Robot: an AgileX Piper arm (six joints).
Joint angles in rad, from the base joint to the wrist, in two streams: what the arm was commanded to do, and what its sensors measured. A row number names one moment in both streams.
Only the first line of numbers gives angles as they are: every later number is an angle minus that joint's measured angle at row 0.
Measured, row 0: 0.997 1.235 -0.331 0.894 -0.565 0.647
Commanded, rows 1 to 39: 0.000 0.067 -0.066 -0.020 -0.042 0.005; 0.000 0.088 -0.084 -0.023 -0.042 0.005; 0.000 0.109 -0.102 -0.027 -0.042 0.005; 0.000 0.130 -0.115 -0.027 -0.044 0.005; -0.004 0.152 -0.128 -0.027 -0.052 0.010; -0.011 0.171 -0.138 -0.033 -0.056 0.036; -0.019 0.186 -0.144 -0.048 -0.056 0.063; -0.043 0.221 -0.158 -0.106 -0.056 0.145; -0.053 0.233 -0.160 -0.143 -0.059 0.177; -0.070 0.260 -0.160 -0.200 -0.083 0.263; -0.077 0.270 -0.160 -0.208 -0.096 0.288; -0.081 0.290 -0.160 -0.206 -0.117 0.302; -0.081 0.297 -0.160 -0.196 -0.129 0.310; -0.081 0.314 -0.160 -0.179 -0.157 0.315; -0.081 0.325 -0.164 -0.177 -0.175 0.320; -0.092 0.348 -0.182 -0.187 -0.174 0.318; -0.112 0.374 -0.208 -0.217 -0.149 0.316; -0.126 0.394 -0.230 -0.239 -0.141 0.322; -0.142 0.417 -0.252 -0.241 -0.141 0.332; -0.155 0.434 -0.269 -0.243 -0.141 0.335; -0.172 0.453 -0.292 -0.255 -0.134 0.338; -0.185 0.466 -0.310 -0.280 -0.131 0.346; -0.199 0.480 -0.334 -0.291 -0.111 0.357; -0.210 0.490 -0.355 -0.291 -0.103 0.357; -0.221 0.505 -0.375 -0.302 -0.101 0.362; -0.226 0.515 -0.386 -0.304 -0.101 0.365; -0.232 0.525 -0.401 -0.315 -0.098 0.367; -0.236 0.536 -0.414 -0.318 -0.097 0.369; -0.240 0.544 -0.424 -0.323 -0.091 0.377; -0.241 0.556 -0.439 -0.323 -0.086 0.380; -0.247 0.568 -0.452 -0.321 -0.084 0.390; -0.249 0.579 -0.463 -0.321 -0.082 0.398; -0.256 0.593 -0.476 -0.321 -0.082 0.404; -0.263 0.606 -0.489 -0.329 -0.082 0.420; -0.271 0.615 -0.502 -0.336 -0.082 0.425; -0.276 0.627 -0.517 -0.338 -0.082 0.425; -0.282 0.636 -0.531 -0.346 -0.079 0.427; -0.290 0.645 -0.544 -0.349 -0.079 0.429; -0.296 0.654 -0.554 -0.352 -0.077 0.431
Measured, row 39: -0.269 0.629 -0.506 -0.322 -0.061 0.420
